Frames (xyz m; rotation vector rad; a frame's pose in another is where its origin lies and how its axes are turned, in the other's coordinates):
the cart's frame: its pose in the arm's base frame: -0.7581 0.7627 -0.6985 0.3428 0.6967 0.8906
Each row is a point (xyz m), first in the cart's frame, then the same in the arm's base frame.
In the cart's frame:
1: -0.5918 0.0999 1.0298
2: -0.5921 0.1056 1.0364
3: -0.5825 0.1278 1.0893
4: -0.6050 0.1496 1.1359
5: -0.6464 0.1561 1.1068
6: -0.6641 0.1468 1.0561
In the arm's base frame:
1: -0.3711 0.3542 0.3523
2: -0.3701 0.3574 0.3603
3: -0.3431 0.3787 0.4072
4: -0.3339 0.3740 0.4624
5: -0.3755 0.3444 0.4616
6: -0.4121 0.3242 0.4267

